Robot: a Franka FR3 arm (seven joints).
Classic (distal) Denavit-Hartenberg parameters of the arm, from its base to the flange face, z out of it. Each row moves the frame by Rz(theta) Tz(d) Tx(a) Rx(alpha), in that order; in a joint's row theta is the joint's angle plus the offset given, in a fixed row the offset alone. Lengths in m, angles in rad.
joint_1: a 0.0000; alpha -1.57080; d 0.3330; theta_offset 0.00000
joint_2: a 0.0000; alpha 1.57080; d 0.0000; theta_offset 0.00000
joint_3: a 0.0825; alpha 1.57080; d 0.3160; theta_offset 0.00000
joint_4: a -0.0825; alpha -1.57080; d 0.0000; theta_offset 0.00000
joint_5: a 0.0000; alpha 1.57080; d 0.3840; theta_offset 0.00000
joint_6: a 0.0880; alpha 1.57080; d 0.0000; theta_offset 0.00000
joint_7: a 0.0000; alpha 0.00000; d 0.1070; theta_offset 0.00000
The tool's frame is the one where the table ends.
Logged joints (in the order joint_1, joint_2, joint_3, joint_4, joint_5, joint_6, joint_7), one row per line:
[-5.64 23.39 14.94 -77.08 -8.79 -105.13 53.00]
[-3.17 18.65 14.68 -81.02 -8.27 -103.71 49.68]
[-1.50 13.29 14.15 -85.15 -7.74 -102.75 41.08]
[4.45 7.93 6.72 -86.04 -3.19 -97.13 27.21]
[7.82 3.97 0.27 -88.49 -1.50 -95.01 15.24]
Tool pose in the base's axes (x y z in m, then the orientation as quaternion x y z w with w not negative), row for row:
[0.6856 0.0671 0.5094 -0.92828 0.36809 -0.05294 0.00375]
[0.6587 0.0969 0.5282 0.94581 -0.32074 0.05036 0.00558]
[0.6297 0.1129 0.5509 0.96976 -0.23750 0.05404 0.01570]
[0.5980 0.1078 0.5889 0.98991 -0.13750 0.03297 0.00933]
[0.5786 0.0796 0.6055 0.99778 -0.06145 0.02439 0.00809]
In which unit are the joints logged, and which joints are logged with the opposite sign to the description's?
The joints are logged in degrees. Opposite sign: joint_6.
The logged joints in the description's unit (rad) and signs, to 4 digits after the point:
[-0.0984 0.4082 0.2608 -1.3453 -0.1534 1.8349 0.9250]
[-0.0553 0.3255 0.2562 -1.4141 -0.1443 1.8101 0.8671]
[-0.0262 0.2320 0.2470 -1.4861 -0.1351 1.7933 0.7170]
[0.0777 0.1384 0.1173 -1.5017 -0.0557 1.6952 0.4749]
[0.1365 0.0693 0.0047 -1.5444 -0.0262 1.6582 0.2660]

